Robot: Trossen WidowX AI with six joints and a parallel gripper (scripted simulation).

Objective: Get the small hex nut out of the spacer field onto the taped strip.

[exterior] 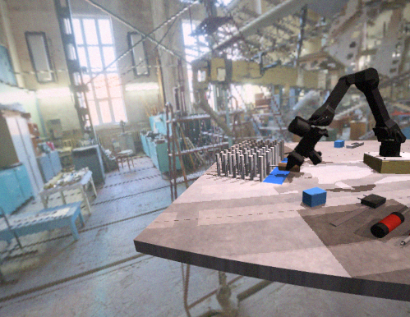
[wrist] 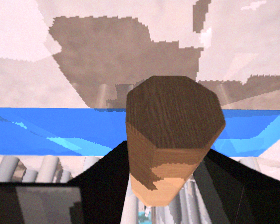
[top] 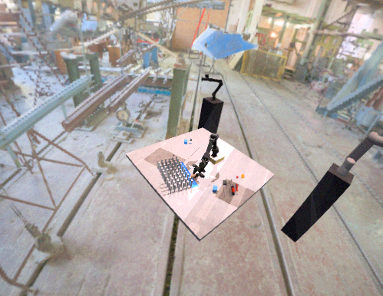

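My gripper tip is 90 mm to the left of the blue taped strip, 30 mm above it and 20 mm short of it.
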